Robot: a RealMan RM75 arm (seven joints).
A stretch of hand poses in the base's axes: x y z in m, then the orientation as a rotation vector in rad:
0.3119 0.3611 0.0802 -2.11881 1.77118 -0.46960
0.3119 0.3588 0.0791 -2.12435 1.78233 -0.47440
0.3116 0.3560 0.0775 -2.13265 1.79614 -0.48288
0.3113 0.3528 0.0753 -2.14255 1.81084 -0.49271
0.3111 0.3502 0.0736 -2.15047 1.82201 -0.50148
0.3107 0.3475 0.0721 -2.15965 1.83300 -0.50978
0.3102 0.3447 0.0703 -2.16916 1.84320 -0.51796
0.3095 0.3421 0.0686 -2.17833 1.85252 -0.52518
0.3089 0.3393 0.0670 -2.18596 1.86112 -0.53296
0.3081 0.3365 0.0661 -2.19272 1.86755 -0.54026
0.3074 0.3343 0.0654 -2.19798 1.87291 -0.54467
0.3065 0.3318 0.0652 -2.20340 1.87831 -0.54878
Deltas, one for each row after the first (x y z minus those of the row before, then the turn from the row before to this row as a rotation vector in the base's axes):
0.0000 -0.0023 -0.0011 -0.00950 0.00617 -0.00576
-0.0003 -0.0028 -0.0016 -0.01405 0.00737 -0.00699
-0.0003 -0.0032 -0.0022 -0.01605 0.00813 -0.00716
-0.0002 -0.0026 -0.0017 -0.01316 0.00589 -0.00546
-0.0004 -0.0027 -0.0015 -0.01360 0.00673 -0.00487
-0.0005 -0.0028 -0.0018 -0.01347 0.00663 -0.00425
-0.0007 -0.0026 -0.0017 -0.01245 0.00646 -0.00370
-0.0006 -0.0028 -0.0016 -0.01160 0.00507 -0.00378
-0.0008 -0.0028 -0.0009 -0.01012 0.00382 -0.00266
-0.0007 -0.0022 -0.0007 -0.00728 0.00365 -0.00216
-0.0009 -0.0025 -0.0002 -0.00721 0.00388 -0.00210

